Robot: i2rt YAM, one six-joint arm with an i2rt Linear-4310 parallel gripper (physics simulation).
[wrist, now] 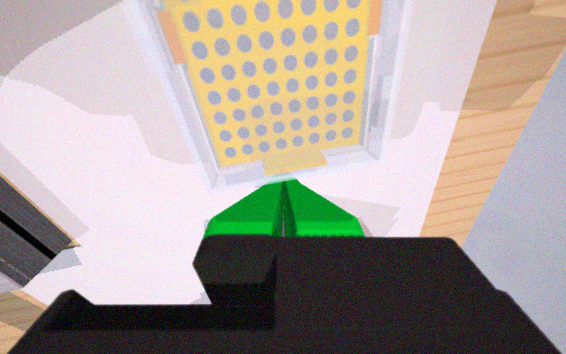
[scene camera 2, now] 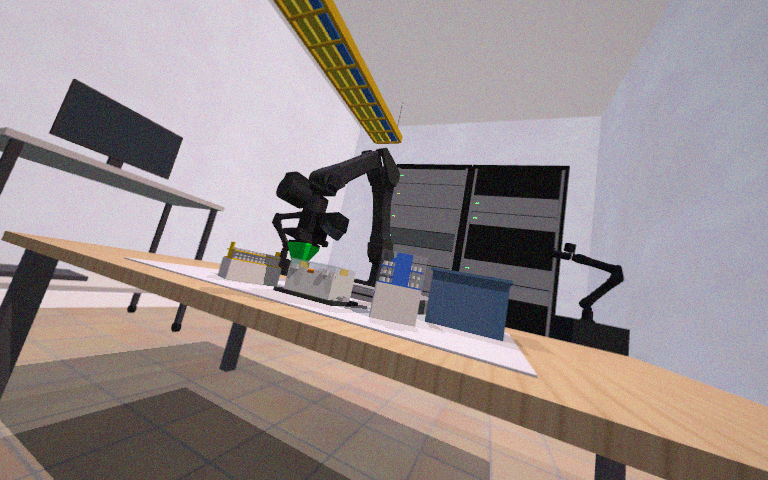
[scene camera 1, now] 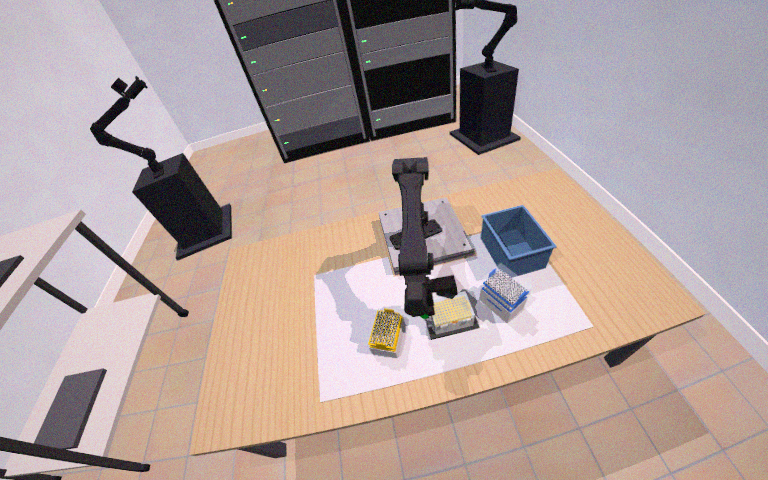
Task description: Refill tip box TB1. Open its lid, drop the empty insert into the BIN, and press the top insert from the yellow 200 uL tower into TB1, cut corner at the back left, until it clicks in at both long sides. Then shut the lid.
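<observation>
Tip box TB1 (scene camera 1: 452, 314) (scene camera 2: 320, 280) (wrist: 280, 90) stands on a dark holder on the white mat. Its clear lid is down over a yellow insert with round holes. My gripper (scene camera 2: 301, 261) (wrist: 283, 177) has green fingers that are shut and empty. The fingertips are at the box's short side, by the yellow tab; whether they touch the lid I cannot tell. In scene camera 1 the arm mostly hides the fingers. The yellow tower (scene camera 1: 386, 330) (scene camera 2: 249, 264) stands left of the box. The blue open bin (scene camera 1: 516, 240) (scene camera 2: 467, 305) stands at the back right.
A blue tip tower (scene camera 1: 504, 293) (scene camera 2: 396, 289) stands between TB1 and the bin, close to the box's right side. The arm's grey base plate (scene camera 1: 459, 240) lies behind the white mat (scene camera 1: 351, 379). The wooden table (scene camera 1: 254, 339) extends around the mat.
</observation>
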